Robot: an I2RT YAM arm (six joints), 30 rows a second.
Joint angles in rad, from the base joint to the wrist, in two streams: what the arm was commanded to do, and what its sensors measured. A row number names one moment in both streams.
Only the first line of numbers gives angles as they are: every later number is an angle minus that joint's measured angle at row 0.
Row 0, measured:
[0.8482, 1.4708, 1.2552, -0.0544, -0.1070, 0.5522]
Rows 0 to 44, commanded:
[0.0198, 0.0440, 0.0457, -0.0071, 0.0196, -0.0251]
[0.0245, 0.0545, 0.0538, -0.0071, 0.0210, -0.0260]
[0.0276, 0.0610, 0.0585, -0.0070, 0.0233, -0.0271]
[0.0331, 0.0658, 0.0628, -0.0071, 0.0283, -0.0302]
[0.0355, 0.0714, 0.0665, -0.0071, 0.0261, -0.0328]
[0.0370, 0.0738, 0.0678, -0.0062, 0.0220, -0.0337]
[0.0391, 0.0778, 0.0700, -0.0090, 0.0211, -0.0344]
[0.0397, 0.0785, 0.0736, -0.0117, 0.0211, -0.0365]
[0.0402, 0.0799, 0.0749, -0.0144, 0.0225, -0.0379]
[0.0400, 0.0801, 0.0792, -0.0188, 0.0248, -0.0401]
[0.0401, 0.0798, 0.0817, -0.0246, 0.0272, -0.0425]
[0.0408, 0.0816, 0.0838, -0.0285, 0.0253, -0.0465]
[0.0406, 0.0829, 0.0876, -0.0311, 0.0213, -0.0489]
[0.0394, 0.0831, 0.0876, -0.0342, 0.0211, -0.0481]
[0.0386, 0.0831, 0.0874, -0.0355, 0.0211, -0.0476]
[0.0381, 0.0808, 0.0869, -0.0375, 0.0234, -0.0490]
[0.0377, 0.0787, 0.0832, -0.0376, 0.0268, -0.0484]
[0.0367, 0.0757, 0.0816, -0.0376, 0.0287, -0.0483]
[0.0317, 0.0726, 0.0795, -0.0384, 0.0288, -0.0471]
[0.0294, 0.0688, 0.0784, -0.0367, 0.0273, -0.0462]
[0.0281, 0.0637, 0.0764, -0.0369, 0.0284, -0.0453]
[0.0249, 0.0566, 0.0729, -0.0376, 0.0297, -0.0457]
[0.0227, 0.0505, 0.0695, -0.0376, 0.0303, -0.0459]
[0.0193, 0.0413, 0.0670, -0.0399, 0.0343, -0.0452]
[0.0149, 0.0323, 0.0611, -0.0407, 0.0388, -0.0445]
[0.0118, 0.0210, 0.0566, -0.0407, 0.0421, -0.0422]
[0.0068, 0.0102, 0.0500, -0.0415, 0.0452, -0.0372]
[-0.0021, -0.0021, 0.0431, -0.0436, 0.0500, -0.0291]
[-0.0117, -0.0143, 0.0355, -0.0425, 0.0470, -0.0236]
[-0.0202, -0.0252, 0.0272, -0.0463, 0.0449, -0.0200]
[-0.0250, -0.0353, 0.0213, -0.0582, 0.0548, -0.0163]
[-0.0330, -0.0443, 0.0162, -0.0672, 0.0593, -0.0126]
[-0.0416, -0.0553, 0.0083, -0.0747, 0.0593, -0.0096]
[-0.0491, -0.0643, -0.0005, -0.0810, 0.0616, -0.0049]
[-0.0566, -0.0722, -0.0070, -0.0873, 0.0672, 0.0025]
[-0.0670, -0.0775, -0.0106, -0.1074, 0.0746, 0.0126]
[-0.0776, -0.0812, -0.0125, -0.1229, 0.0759, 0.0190]
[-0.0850, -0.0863, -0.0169, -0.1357, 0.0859, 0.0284]
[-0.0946, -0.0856, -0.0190, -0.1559, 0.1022, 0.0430]
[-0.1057, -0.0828, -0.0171, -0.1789, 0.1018, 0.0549]
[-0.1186, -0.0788, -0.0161, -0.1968, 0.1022, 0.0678]
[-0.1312, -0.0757, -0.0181, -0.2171, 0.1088, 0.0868]
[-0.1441, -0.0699, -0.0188, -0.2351, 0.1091, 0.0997]
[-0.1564, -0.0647, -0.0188, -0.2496, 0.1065, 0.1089]
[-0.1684, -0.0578, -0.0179, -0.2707, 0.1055, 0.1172]
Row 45, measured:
[-0.1430, -0.0714, -0.0007, -0.1796, 0.0820, 0.0603]
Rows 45 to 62, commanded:
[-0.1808, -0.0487, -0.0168, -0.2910, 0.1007, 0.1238]
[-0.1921, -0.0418, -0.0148, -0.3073, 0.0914, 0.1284]
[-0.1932, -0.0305, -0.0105, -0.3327, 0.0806, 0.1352]
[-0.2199, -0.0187, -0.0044, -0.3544, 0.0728, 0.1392]
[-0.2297, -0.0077, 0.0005, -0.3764, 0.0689, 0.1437]
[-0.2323, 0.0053, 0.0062, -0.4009, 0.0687, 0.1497]
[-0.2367, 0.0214, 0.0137, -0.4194, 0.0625, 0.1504]
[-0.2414, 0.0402, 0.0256, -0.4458, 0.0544, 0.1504]
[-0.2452, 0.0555, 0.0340, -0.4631, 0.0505, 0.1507]
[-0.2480, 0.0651, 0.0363, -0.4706, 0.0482, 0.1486]
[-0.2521, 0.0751, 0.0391, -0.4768, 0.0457, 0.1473]
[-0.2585, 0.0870, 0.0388, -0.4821, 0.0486, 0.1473]
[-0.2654, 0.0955, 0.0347, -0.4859, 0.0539, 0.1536]
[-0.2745, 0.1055, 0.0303, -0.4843, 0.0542, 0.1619]
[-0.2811, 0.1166, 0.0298, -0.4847, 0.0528, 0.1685]
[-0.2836, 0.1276, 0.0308, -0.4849, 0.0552, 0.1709]
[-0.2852, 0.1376, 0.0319, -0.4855, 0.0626, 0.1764]
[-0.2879, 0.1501, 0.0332, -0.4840, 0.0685, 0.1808]
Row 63, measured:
[-0.2777, 0.1232, 0.0027, -0.4512, 0.0591, 0.1457]
